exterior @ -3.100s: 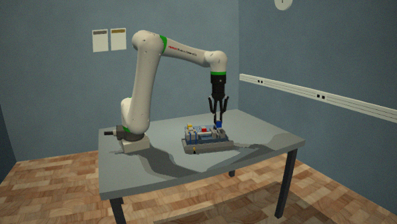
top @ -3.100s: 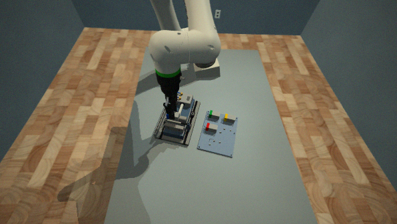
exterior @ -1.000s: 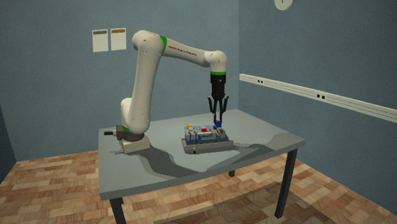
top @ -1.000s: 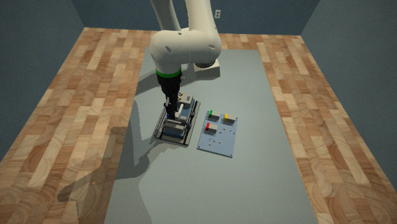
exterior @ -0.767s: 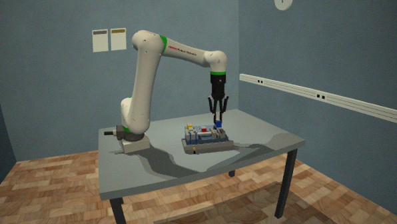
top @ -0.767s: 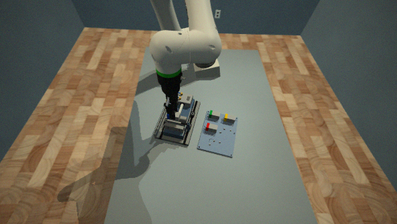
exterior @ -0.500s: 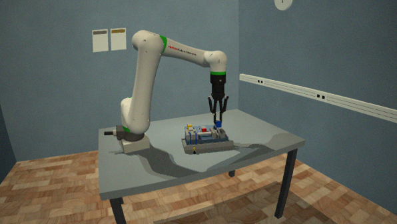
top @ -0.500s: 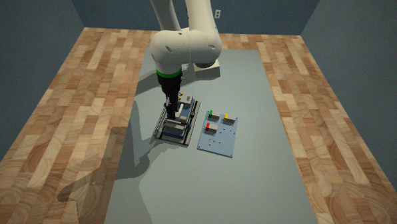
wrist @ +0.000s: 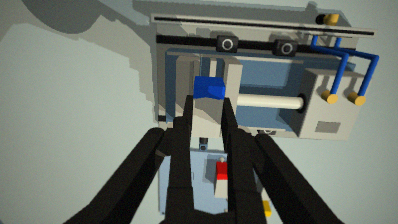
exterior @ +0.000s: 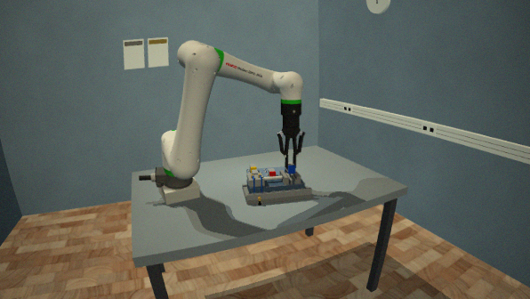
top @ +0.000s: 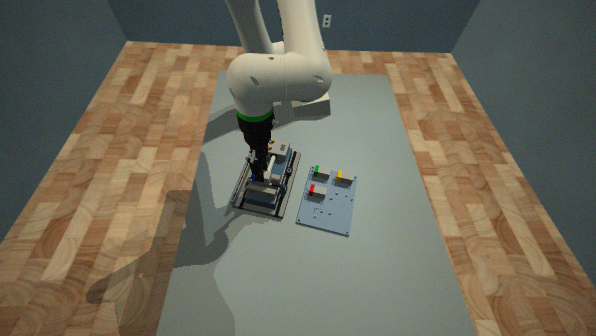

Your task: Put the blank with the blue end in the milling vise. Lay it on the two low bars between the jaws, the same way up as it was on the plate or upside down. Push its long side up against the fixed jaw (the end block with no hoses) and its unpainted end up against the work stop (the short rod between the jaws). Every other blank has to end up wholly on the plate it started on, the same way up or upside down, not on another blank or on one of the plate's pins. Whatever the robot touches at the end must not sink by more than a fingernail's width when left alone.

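Right now the moving jaw is 80 mm below my hand, 30 mm behind it and 10 mm to the left of it. The rest, counted from my hand: pale rod (80 mm below, 80 mm behind, 20 mm to the left); work stop (70 mm below, 50 mm to the left); hose block (160 mm behind, 80 mm below, 20 mm to the left).
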